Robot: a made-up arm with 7 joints.
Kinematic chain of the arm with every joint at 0, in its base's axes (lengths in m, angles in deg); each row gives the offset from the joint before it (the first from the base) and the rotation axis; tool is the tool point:
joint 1: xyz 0 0 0.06 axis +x
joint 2: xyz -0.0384 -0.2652 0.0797 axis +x
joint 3: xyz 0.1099 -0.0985 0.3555 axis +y
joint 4: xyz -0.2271 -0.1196 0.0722 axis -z
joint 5: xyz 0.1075 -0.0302 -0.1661 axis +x
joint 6: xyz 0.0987 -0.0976 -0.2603 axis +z
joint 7: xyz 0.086 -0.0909 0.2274 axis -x
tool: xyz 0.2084 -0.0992 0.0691
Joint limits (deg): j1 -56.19..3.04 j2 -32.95..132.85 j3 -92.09..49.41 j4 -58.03..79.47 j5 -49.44..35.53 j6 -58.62..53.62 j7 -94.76..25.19
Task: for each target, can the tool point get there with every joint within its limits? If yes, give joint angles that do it. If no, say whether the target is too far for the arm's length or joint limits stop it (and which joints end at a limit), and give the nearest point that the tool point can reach.
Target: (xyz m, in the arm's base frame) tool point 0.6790 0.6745 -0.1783
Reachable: no: joint limits stop it (at a limit: joint 1, joint 2, joint 3, joint 4) | nearest point 0.4346 0.3060 -0.2051 | short by 0.443 m
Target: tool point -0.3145 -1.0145 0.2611
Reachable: yes | joints -11.20 12.83 -4.45 65.63 19.14 -16.87 -25.08
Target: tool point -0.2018 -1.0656 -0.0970
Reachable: yes | joints -12.58 59.89 2.15 43.16 -18.54 -32.12 -19.69
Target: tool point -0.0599 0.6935 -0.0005
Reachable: no: joint limits stop it (at a limit: joint 1, joint 2, joint 3, joint 4, joint 5) | nearest point 0.0152 0.5038 0.1890 | short by 0.278 m
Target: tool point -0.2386 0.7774 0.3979
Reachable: no: joint limits stop it (at a limit: joint 1, joint 2, joint 3, joint 5) | nearest point -0.0924 0.5720 0.4395 | short by 0.256 m
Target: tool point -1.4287 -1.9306 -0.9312
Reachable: no: too far | nearest point -0.4669 -1.0709 -0.3845 | short by 1.401 m
